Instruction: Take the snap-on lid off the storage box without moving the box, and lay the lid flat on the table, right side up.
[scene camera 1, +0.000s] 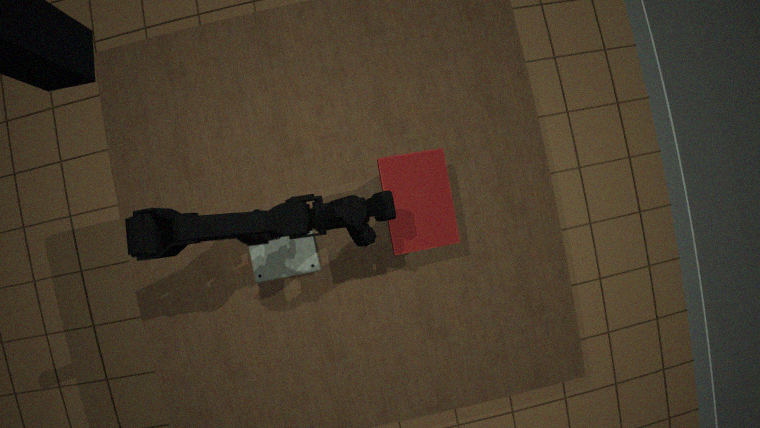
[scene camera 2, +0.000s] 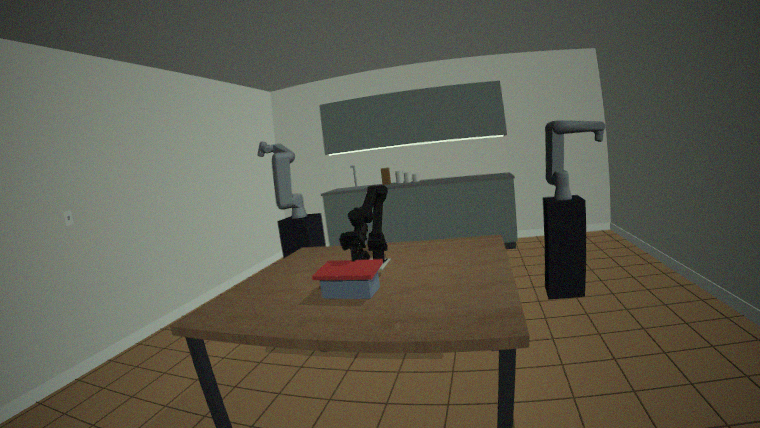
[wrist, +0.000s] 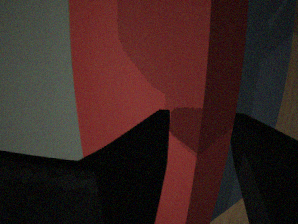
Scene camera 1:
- my gripper
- red lid
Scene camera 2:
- red lid
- storage box
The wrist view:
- my gripper
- red lid
